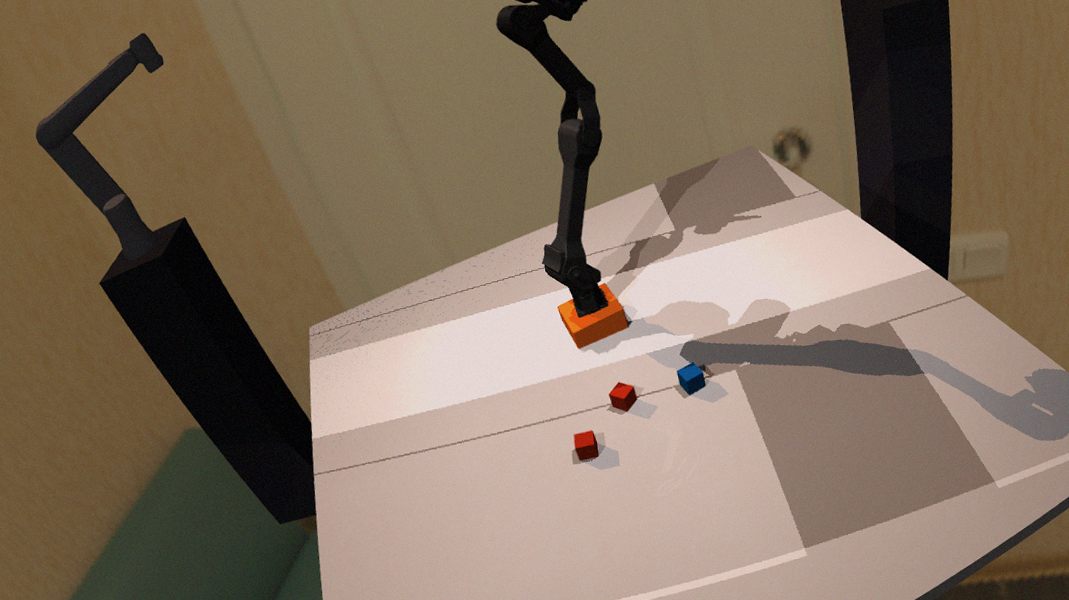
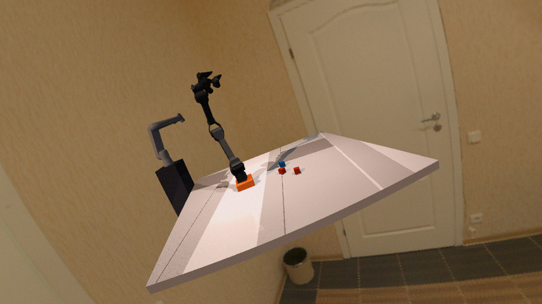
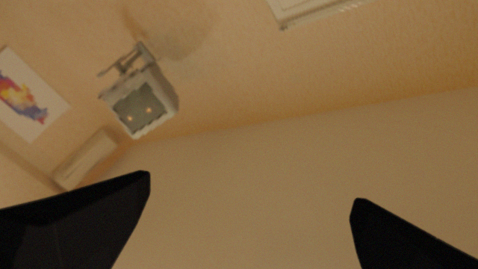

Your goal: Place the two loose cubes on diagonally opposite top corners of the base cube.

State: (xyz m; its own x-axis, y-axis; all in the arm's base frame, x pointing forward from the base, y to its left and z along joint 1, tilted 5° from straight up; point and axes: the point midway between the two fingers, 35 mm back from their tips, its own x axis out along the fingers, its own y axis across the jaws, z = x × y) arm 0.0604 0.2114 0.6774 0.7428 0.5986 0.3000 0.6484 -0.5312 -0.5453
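Right now the blue cube is 210 mm ahead of my gripper tip, 50 mm to the right of it and 730 mm below it.
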